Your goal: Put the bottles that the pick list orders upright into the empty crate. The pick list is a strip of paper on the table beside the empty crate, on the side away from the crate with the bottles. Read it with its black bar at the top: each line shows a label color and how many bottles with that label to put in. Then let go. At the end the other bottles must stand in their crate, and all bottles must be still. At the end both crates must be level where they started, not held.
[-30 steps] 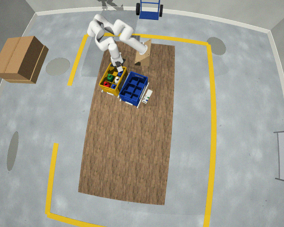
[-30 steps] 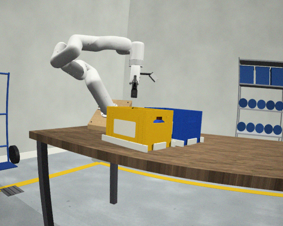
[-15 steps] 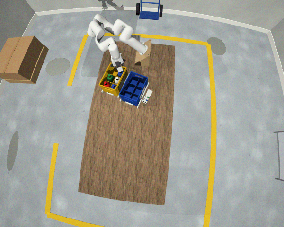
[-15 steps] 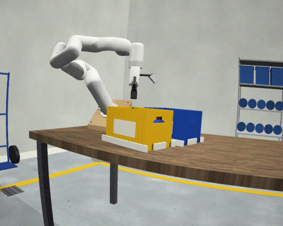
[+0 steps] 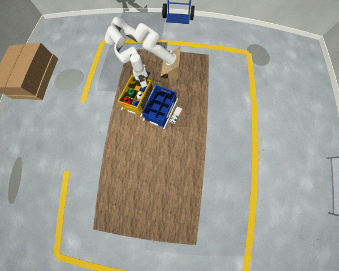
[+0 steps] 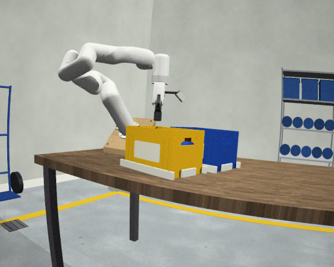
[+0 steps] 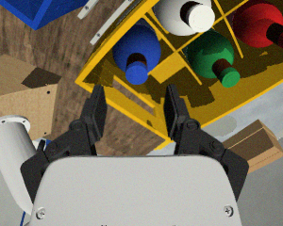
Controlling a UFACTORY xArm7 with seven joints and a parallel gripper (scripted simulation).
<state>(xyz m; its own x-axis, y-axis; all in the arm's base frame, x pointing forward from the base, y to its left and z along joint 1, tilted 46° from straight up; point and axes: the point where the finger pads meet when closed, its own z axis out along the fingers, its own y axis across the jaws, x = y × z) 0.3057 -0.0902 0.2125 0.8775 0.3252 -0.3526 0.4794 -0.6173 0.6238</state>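
Now: the white-label bottle 90 mm ahead of my hand, 20 mm to the right of it and 130 mm below it. Round my hand: green-label bottle: 60 mm ahead, 110 mm to the right, 130 mm below; then blue-label bottle: 170 mm ahead, 50 mm to the right, 130 mm below; then yellow crate: 70 mm ahead, 70 mm to the right, 130 mm below.
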